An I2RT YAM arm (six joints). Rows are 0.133 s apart.
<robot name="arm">
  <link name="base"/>
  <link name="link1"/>
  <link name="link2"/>
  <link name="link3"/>
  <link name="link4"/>
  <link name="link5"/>
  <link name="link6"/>
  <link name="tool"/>
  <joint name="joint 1" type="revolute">
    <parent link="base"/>
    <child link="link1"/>
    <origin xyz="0 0 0.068"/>
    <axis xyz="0 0 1"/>
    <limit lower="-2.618" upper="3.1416"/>
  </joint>
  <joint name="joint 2" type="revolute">
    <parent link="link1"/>
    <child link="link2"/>
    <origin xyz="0.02 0.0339 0.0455" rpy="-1.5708 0 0"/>
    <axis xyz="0 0 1"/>
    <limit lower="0" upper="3.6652"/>
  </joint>
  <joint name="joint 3" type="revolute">
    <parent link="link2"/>
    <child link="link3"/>
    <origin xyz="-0.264 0 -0.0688" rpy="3.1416 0 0"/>
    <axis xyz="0 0 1"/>
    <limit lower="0" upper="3.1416"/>
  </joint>
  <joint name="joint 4" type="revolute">
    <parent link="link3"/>
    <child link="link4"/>
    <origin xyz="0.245 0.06 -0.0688"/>
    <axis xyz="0 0 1"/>
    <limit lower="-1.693" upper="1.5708"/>
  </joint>
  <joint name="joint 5" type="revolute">
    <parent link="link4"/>
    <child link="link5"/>
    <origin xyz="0.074 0.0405 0.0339" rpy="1.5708 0 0"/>
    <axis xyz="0 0 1"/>
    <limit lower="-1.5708" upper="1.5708"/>
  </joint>
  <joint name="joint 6" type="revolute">
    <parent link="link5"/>
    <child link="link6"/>
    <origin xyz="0.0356 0 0.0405" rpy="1.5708 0 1.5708"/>
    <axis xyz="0 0 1"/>
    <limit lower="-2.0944" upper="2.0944"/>
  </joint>
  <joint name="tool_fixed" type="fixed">
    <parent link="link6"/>
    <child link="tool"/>
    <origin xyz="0 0 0" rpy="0 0 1.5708"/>
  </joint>
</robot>
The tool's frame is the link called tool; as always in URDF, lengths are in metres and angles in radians.
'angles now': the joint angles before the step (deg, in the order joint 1, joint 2, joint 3, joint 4, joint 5, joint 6). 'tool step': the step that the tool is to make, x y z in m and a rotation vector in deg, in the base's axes. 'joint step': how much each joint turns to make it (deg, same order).
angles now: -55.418, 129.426, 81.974, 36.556, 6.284, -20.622
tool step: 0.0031, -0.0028, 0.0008, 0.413, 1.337, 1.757
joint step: 0.000, 0.477, 1.579, -2.086, -1.551, -1.202
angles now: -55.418, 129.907, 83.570, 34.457, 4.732, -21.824
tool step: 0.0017, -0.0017, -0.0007, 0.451, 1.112, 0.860
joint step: 0.000, 0.379, 0.966, -1.526, -0.699, -0.831
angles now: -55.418, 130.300, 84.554, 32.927, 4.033, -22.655
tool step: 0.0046, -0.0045, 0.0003, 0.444, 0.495, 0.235
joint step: 0.132, 1.067, 2.317, -1.884, -0.065, -0.175
